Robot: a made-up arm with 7 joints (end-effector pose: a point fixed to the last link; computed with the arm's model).
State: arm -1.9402 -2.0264 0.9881 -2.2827 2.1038 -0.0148 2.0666
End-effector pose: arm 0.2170 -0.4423 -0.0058 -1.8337 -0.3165 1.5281
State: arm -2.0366 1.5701 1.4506 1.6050 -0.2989 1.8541 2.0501
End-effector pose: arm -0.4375 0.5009 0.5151 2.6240 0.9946 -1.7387
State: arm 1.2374 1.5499 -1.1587 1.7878 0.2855 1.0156 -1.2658
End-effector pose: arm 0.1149 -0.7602 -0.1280 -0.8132 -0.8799 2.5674
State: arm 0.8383 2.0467 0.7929 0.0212 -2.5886 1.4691 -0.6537
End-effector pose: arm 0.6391 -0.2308 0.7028 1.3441 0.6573 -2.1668
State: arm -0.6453 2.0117 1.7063 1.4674 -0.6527 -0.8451 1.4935
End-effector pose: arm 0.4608 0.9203 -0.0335 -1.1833 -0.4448 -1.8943
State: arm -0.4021 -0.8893 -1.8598 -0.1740 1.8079 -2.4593 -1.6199
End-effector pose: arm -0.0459 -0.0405 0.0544 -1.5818 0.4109 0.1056
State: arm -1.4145 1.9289 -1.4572 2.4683 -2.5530 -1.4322 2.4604
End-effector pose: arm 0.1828 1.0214 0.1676 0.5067 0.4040 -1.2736
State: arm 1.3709 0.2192 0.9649 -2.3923 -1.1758 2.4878 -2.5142
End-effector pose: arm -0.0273 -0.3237 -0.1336 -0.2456 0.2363 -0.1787
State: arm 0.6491 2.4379 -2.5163 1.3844 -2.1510 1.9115 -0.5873
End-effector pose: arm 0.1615 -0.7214 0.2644 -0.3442 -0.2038 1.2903
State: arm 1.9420 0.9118 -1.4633 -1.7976 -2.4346 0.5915 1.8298
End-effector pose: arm -0.1174 -0.8160 -0.3613 0.2900 -0.6999 2.9623
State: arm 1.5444 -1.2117 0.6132 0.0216 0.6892 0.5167 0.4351
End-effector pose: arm 0.1272 0.2392 0.4303 0.4592 0.9804 -0.8510
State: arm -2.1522 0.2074 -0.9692 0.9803 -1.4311 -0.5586 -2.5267
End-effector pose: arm -0.3482 0.1417 -0.1001 -2.7000 -1.0385 0.1112
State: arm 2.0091 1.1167 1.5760 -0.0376 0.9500 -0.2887 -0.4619
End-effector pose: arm -0.5260 -0.5861 -0.2056 -2.9640 -0.1051 -0.6312
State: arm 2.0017 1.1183 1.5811 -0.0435 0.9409 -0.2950 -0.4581
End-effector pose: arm -0.5210 -0.5887 -0.2073 -2.9756 -0.1158 -0.6348
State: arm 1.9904 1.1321 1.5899 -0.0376 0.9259 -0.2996 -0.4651
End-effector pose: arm -0.5133 -0.5945 -0.2025 -2.9855 -0.1201 -0.6376
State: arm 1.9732 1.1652 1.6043 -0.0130 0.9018 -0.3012 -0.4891
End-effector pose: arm -0.5010 -0.6050 -0.1876 -2.9924 -0.1148 -0.6396
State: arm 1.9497 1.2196 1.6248 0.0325 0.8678 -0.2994 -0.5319
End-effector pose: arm -0.4831 -0.6197 -0.1615 -2.9953 -0.1001 -0.6411
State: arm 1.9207 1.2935 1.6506 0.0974 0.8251 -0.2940 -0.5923
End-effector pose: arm -0.4590 -0.6373 -0.1251 -2.9936 -0.0784 -0.6418
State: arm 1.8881 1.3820 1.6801 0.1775 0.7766 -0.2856 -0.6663
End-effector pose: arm -0.4295 -0.6553 -0.0810 -2.9867 -0.0534 -0.6411
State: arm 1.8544 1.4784 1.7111 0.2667 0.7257 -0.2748 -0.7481
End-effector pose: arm -0.3964 -0.6717 -0.0331 -2.9746 -0.0293 -0.6378
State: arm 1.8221 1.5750 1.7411 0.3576 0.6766 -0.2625 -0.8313
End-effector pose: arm -0.3625 -0.6848 0.0148 -2.9586 -0.0082 -0.6302
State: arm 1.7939 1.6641 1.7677 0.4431 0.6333 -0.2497 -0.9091
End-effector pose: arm -0.3315 -0.6942 0.0587 -2.9402 0.0090 -0.6183
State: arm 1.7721 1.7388 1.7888 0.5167 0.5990 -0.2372 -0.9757
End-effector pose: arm -0.3064 -0.7000 0.0954 -2.9215 0.0231 -0.6033
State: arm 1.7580 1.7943 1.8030 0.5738 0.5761 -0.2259 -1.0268
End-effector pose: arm -0.2891 -0.7034 0.1229 -2.9045 0.0356 -0.5874
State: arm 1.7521 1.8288 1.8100 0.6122 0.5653 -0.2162 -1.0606
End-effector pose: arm -0.2805 -0.7051 0.1405 -2.8905 0.0480 -0.5732
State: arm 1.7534 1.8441 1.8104 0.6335 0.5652 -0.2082 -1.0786
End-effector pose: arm -0.2795 -0.7060 0.1493 -2.8791 0.0610 -0.5619
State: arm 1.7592 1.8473 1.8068 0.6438 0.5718 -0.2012 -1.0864
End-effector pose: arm -0.2834 -0.7064 0.1527 -2.8694 0.0741 -0.5527
